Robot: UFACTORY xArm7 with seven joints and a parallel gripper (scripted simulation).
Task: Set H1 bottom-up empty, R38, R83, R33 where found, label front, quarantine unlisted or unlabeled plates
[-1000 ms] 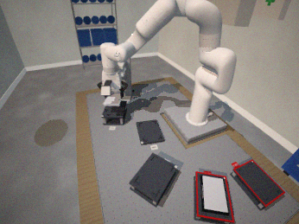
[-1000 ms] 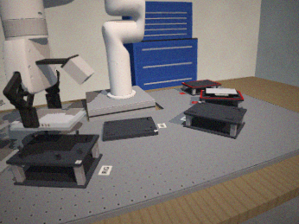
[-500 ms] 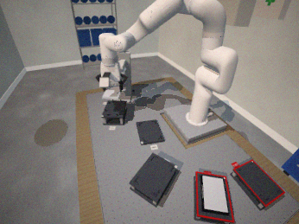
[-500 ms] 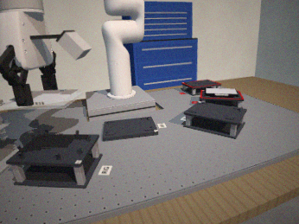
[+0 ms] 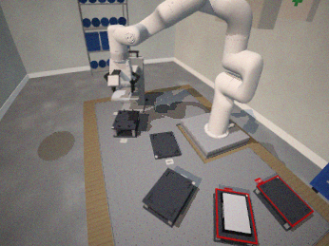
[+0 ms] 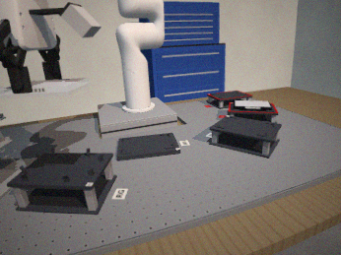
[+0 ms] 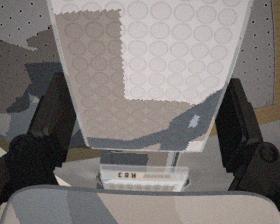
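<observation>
Now: hand 1 cm to the right of the raised regrip nest RG and 17 cm above it. The rest, counted from my hand: white well plate: 1 cm to the left, 1 cm below; plate labelled R83: 5 cm behind, 16 cm to the right, 2 cm below; RG label: 4 cm ahead, 11 cm to the left, 23 cm below.
</observation>
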